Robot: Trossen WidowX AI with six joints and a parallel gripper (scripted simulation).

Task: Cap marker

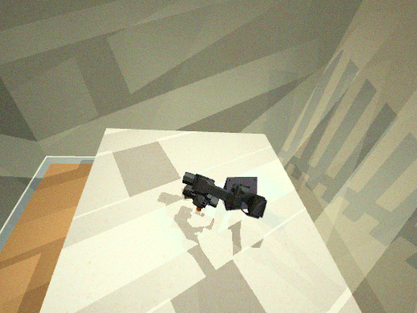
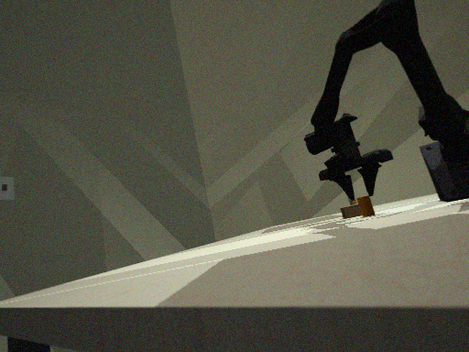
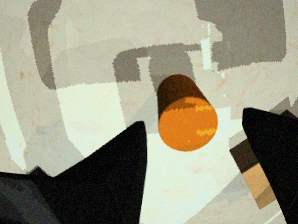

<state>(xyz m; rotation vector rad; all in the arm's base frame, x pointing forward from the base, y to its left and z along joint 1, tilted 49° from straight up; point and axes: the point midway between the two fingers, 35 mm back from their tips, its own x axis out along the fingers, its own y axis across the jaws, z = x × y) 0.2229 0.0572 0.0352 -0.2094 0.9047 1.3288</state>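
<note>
My gripper tip is 2 cm above the orange cap. The rest, counted from my gripper tip: tan holder block: 10 cm to the right, 4 cm ahead, 3 cm below.
</note>
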